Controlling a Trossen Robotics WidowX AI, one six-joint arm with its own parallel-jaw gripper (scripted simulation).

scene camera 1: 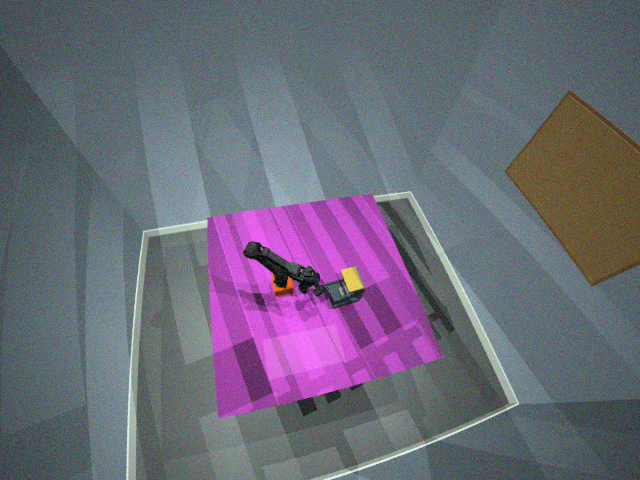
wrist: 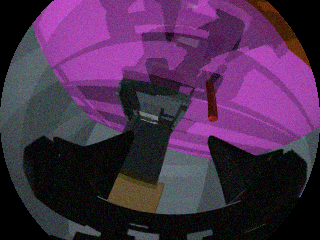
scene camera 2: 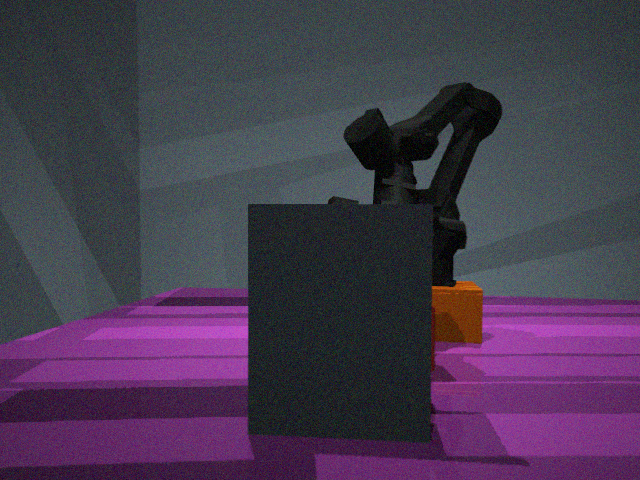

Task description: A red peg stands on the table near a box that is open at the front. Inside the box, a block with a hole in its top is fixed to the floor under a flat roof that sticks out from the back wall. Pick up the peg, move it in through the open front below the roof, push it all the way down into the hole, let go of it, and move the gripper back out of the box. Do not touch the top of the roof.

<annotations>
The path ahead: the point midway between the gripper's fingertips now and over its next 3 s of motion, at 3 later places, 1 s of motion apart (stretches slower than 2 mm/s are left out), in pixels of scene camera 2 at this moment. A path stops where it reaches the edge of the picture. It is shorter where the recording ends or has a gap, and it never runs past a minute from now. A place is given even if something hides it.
My gripper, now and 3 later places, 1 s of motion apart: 391, 278; 436, 282; 434, 319; 435, 339
</annotations>
